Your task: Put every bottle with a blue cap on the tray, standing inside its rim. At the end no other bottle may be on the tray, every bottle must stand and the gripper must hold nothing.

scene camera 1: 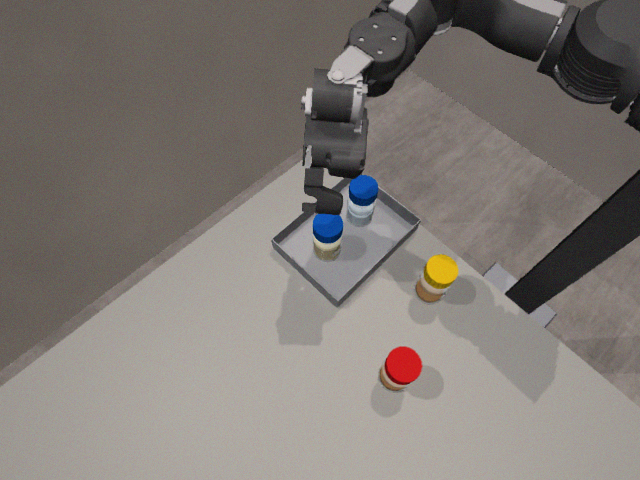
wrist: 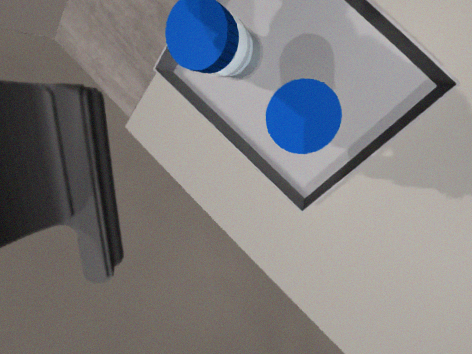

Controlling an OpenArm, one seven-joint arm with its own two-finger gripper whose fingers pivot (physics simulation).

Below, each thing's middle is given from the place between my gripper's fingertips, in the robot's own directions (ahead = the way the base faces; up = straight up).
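Counted from my hand: yellow-capped bottle (scene camera 1: 440,271) 20 cm to the left, 10 cm behind, 19 cm below; red-capped bottle (scene camera 1: 402,366) 26 cm to the left, 7 cm ahead, 19 cm below; grey tray (scene camera 1: 364,249) 1 cm to the left, 6 cm behind, 22 cm below; blue-capped bottle (scene camera 1: 363,190) 1 cm to the right, 12 cm behind, 19 cm below.
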